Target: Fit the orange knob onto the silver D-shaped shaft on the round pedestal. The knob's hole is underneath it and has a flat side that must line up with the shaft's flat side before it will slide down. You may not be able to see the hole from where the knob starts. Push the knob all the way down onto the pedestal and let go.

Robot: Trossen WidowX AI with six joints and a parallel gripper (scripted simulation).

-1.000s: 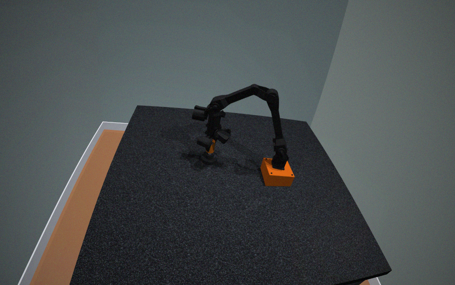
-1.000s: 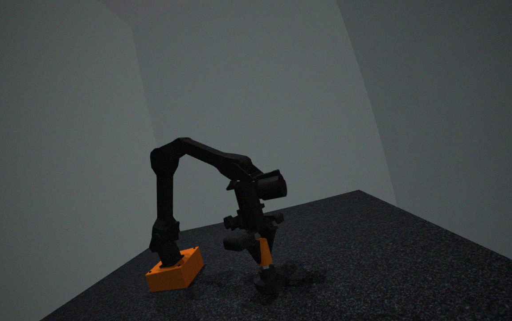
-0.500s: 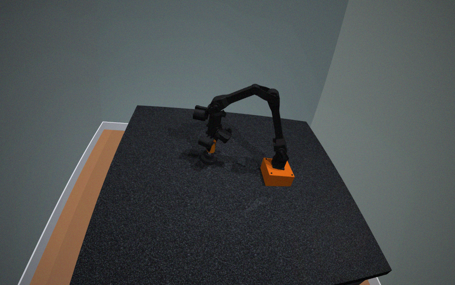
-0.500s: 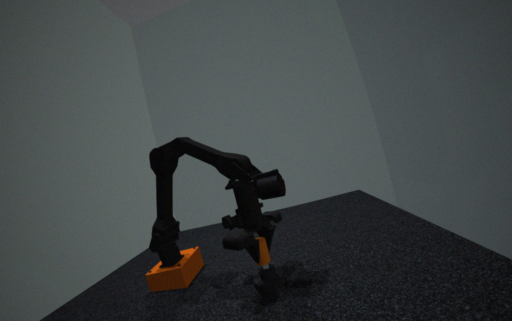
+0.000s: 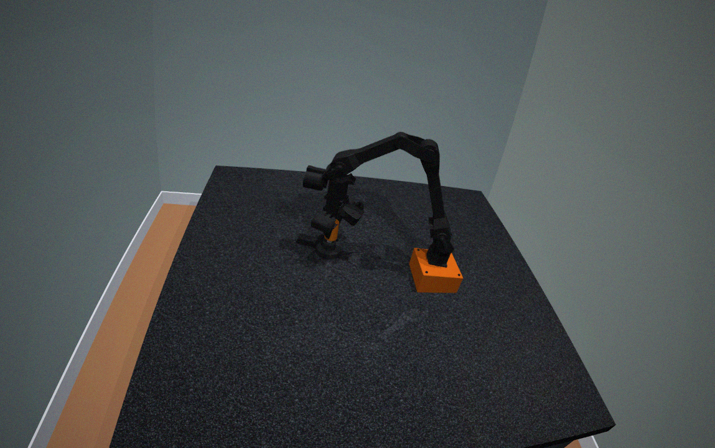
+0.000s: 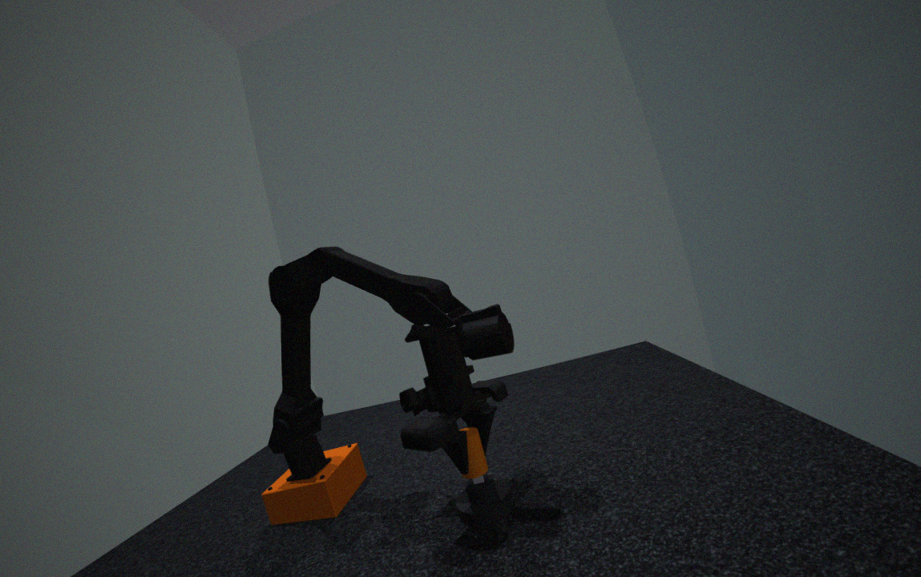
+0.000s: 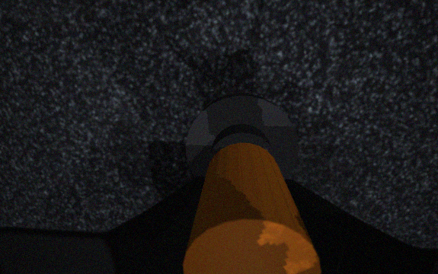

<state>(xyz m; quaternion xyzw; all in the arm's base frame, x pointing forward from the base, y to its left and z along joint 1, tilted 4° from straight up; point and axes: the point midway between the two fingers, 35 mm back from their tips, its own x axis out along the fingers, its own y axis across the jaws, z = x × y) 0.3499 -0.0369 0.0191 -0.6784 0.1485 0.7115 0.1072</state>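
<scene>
The dark round pedestal is 40 mm below my gripper tip. The rest, counted from my gripper tip: orange knob 30 mm above.
</scene>
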